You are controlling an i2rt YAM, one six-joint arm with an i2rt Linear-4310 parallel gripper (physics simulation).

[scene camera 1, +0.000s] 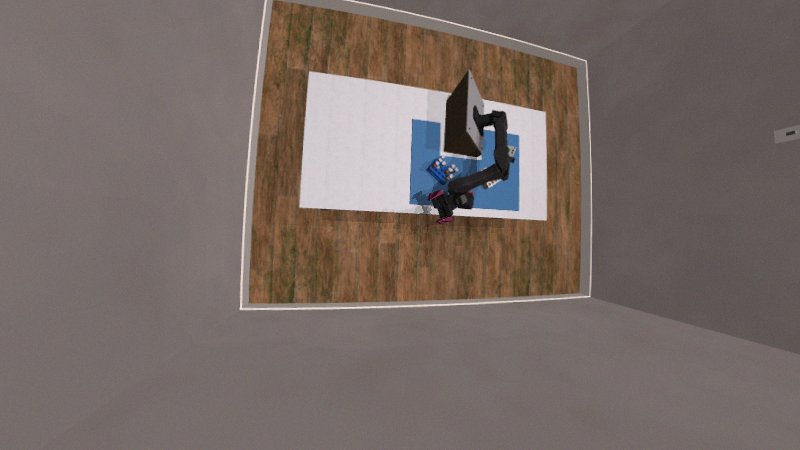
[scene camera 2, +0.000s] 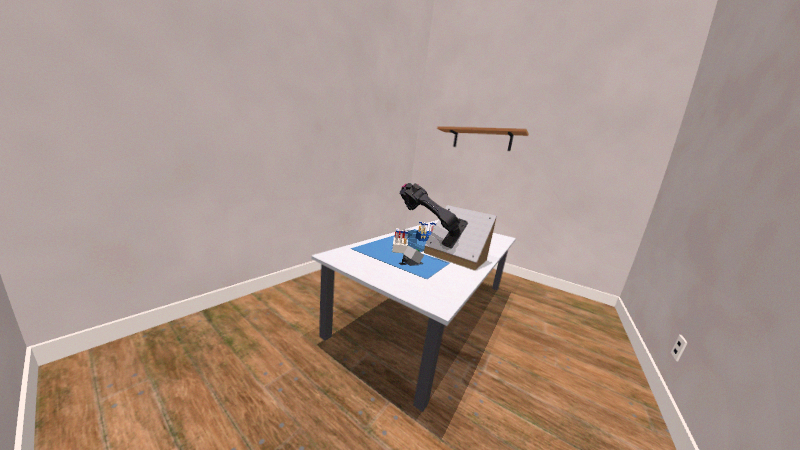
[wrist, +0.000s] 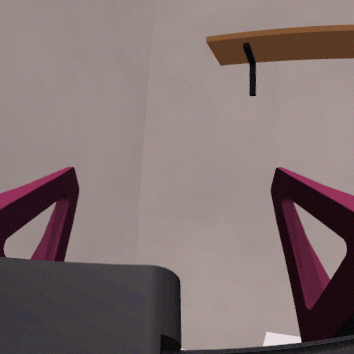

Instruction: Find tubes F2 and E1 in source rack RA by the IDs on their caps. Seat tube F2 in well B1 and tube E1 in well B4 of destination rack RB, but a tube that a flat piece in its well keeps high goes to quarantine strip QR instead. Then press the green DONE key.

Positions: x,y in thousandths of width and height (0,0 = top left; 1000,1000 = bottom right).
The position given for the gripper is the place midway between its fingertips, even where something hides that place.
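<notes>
Gripper (wrist: 493,501) open, holding nothing. Blue mat (scene camera 1: 532,326) in view. Blue mat (scene camera 2: 477,557) visible there too.
</notes>
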